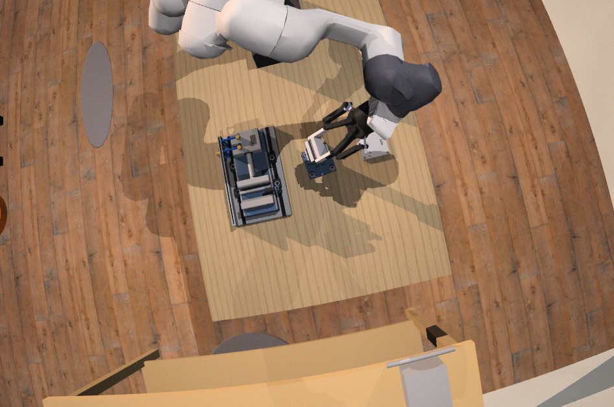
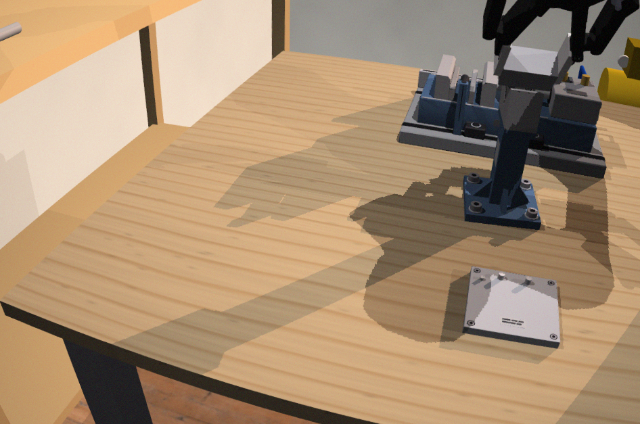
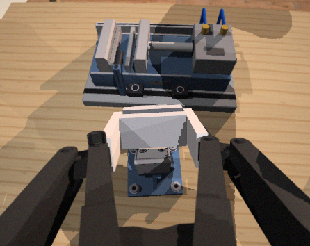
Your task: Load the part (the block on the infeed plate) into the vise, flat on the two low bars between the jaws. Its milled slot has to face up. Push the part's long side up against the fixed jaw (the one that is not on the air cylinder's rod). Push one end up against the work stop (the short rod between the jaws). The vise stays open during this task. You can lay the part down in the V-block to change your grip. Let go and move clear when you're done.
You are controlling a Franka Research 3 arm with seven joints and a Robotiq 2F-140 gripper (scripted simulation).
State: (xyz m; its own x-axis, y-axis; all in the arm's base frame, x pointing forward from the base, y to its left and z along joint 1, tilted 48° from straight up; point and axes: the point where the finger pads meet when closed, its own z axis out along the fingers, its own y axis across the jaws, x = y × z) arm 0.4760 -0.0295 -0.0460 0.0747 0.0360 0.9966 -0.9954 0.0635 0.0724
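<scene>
Now: hand 14 cm above the v-block post and 2 cm to the left of it. Also, from my hand: work stop: 19 cm to the right, 11 cm below, 6 cm ahead; then work stop post: 16 cm to the right, 14 cm below, 6 cm ahead; then part: 2 cm to the right, 2 cm below.
</scene>
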